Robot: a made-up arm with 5 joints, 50 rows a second.
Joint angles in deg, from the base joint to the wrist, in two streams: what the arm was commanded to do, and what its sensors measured. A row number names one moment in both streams.
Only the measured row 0 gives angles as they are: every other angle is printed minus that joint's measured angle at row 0.
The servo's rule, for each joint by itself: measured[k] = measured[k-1] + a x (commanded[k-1-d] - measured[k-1]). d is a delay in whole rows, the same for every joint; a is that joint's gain. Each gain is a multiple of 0.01, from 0.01 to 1. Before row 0 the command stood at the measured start. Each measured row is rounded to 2 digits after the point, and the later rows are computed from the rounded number. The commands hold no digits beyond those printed.
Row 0, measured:
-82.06 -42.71 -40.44 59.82 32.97
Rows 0 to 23, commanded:
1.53 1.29 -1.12 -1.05 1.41
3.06 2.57 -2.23 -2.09 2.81
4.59 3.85 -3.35 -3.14 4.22
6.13 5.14 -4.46 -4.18 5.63
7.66 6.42 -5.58 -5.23 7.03
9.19 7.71 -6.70 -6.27 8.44
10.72 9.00 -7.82 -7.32 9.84
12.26 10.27 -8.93 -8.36 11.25
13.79 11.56 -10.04 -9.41 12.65
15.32 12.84 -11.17 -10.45 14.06
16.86 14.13 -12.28 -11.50 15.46
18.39 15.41 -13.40 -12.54 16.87
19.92 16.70 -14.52 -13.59 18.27
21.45 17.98 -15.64 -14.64 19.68
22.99 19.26 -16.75 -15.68 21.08
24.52 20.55 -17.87 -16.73 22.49
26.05 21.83 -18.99 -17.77 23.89
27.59 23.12 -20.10 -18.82 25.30
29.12 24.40 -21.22 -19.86 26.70
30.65 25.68 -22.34 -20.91 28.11
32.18 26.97 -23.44 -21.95 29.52
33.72 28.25 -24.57 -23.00 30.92
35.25 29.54 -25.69 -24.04 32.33
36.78 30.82 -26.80 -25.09 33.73
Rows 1 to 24, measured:
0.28 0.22 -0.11 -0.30 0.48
0.78 0.62 -0.32 -0.82 1.27
1.47 1.17 -0.62 -1.49 2.27
2.31 1.84 -1.00 -2.27 3.41
3.27 2.62 -1.46 -3.13 4.64
4.34 3.49 -1.98 -4.04 5.93
5.49 4.43 -2.56 -4.99 7.26
6.71 5.42 -3.20 -5.97 8.62
7.98 6.46 -3.88 -6.97 9.99
9.30 7.54 -4.61 -7.98 11.37
10.66 8.66 -5.38 -9.00 12.76
12.05 9.81 -6.18 -10.03 14.16
13.47 10.98 -7.01 -11.06 15.56
14.91 12.17 -7.87 -12.10 16.96
16.36 13.38 -8.76 -13.14 18.36
17.83 14.60 -9.67 -14.18 19.76
19.31 15.83 -10.60 -15.22 21.16
20.80 17.07 -11.55 -16.26 22.57
22.30 18.32 -12.52 -17.30 23.97
23.80 19.57 -13.50 -18.35 25.38
25.31 20.83 -14.49 -19.39 26.79
26.82 22.09 -15.50 -20.44 28.19
28.34 23.36 -16.52 -21.48 29.60
29.86 24.63 -17.55 -22.53 31.00
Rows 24 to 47, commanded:
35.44 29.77 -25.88 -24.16 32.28
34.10 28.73 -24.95 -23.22 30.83
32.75 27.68 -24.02 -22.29 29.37
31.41 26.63 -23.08 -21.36 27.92
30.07 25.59 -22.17 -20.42 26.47
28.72 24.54 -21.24 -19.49 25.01
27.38 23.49 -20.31 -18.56 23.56
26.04 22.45 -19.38 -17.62 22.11
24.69 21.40 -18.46 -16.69 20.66
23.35 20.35 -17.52 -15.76 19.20
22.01 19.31 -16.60 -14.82 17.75
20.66 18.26 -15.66 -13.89 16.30
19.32 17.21 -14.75 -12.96 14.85
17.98 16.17 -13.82 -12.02 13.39
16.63 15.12 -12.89 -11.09 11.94
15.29 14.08 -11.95 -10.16 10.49
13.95 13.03 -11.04 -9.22 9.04
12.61 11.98 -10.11 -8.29 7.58
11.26 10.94 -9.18 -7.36 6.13
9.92 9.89 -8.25 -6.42 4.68
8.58 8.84 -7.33 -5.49 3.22
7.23 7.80 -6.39 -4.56 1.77
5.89 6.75 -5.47 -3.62 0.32
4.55 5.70 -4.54 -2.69 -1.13
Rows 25 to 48, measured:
30.86 25.50 -18.38 -23.00 31.44
31.44 26.05 -19.04 -23.06 31.23
31.68 26.33 -19.54 -22.84 30.60
31.63 26.38 -19.89 -22.41 29.69
31.35 26.25 -20.12 -21.83 28.60
30.88 25.96 -20.23 -21.15 27.38
30.25 25.54 -20.24 -20.40 26.08
29.49 25.01 -20.15 -19.59 24.73
28.63 24.40 -19.98 -18.75 23.35
27.68 23.71 -19.73 -17.88 21.94
26.66 22.96 -19.42 -16.99 20.52
25.58 22.16 -19.04 -16.09 19.09
24.45 21.32 -18.61 -15.18 17.65
23.29 20.44 -18.13 -14.26 16.20
22.09 19.54 -17.61 -13.34 14.75
20.87 18.61 -17.04 -12.42 13.30
19.62 17.66 -16.44 -11.49 11.85
18.36 16.69 -15.81 -10.56 10.40
17.08 15.71 -15.15 -9.63 8.95
15.79 14.72 -14.46 -8.70 7.50
14.49 13.72 -13.75 -7.77 6.04
13.18 12.71 -13.01 -6.84 4.59
11.87 11.70 -12.26 -5.91 3.14
10.55 10.68 -11.49 -4.98 1.69

